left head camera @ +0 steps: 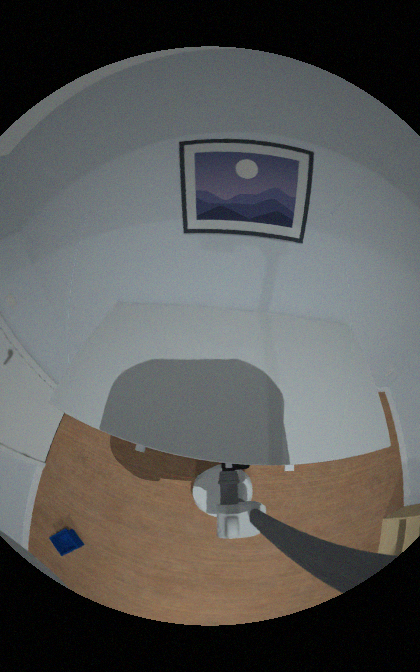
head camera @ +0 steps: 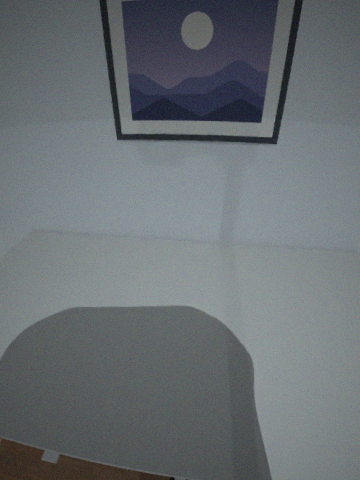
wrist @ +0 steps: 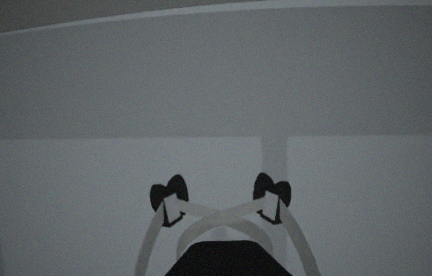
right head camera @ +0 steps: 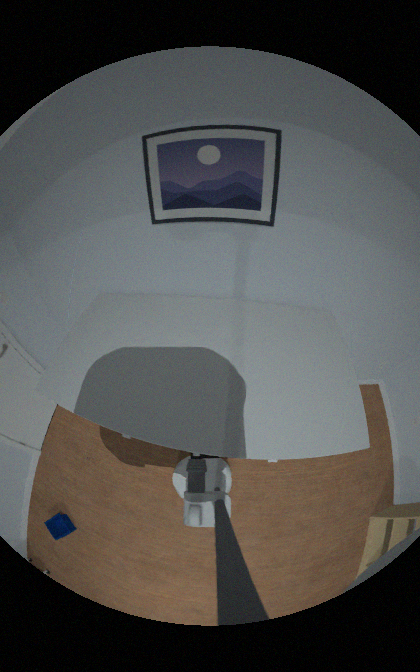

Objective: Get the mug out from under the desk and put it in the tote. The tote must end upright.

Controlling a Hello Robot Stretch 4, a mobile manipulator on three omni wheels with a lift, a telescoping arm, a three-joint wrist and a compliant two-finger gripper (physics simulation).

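Frame: origin at the robot's base, x ahead, y left, z up, level; millimetres.
Seen in the pictures: gripper, fingertip midpoint: (wrist: 220,189).
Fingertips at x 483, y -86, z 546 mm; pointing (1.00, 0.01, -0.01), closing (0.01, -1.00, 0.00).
Observation:
A point is followed by its place in that frame.
The white desk (head camera: 310,325) @[y -402, x 470, z 923 mm] (left head camera: 330,400) (right head camera: 310,400) @[y -442, x 296, z 923 mm] fills the middle of the head views, with its front edge just over the robot's base. Its underside (wrist: 75,12) shows along the top of the wrist view. My gripper (wrist: 220,189) @[y -85, x 483, z 546 mm] is open, its two black fingertips apart with nothing between them, in front of the wall; the desk top hides it in the head views. The mug does not show in any view. The blue tote (left head camera: 66,541) (right head camera: 60,526) @[y 1337, x -884, z -25 mm] is on the floor at the lower left; its exact pose is too small to tell.
A wooden shelf unit (left head camera: 389,535) (right head camera: 377,535) stands at the lower right. A desk foot (head camera: 50,456) shows past the desk's front edge. A white door (left head camera: 25,405) is at the left. A framed picture (head camera: 197,75) @[y -77, x 913, z 1535 mm] hangs above the desk.

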